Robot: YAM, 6 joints.
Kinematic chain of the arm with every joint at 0, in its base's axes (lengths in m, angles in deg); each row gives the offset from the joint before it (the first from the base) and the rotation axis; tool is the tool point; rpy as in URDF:
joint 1: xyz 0 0 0.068 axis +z
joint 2: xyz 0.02 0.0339 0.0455 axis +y
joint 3: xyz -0.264 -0.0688 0 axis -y
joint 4: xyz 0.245 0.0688 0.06 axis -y
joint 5: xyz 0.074 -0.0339 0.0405 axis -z
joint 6: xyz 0.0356 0 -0.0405 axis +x
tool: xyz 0 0 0 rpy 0 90 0
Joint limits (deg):
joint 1: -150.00..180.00
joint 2: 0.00..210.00
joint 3: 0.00..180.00
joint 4: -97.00..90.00
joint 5: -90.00..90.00
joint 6: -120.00..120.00
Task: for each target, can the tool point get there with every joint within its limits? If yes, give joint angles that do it. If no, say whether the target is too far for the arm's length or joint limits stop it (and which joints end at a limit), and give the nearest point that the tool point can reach.
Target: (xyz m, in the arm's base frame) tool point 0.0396 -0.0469 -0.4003
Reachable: no: joint limits stop it (at a limit: joint 2) | nearest point 0.0576 -0.0682 -0.3434 | short by 0.063 m
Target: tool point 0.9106 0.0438 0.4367
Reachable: no: too far | nearest point 0.6077 0.0292 0.3268 | short by 0.323 m
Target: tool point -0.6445 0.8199 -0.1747
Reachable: no: too far | nearest point -0.3846 0.4893 -0.0562 | short by 0.437 m
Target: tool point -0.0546 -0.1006 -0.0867
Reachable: yes | joints -112.12 151.24 30.56 -6.14 20.87 42.25
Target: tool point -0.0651 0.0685 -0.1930
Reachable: yes | joints 139.65 180.36 47.64 3.82 16.48 -41.46
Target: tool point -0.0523 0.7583 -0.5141
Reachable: no: too far | nearest point -0.0350 0.5073 -0.2703 | short by 0.350 m
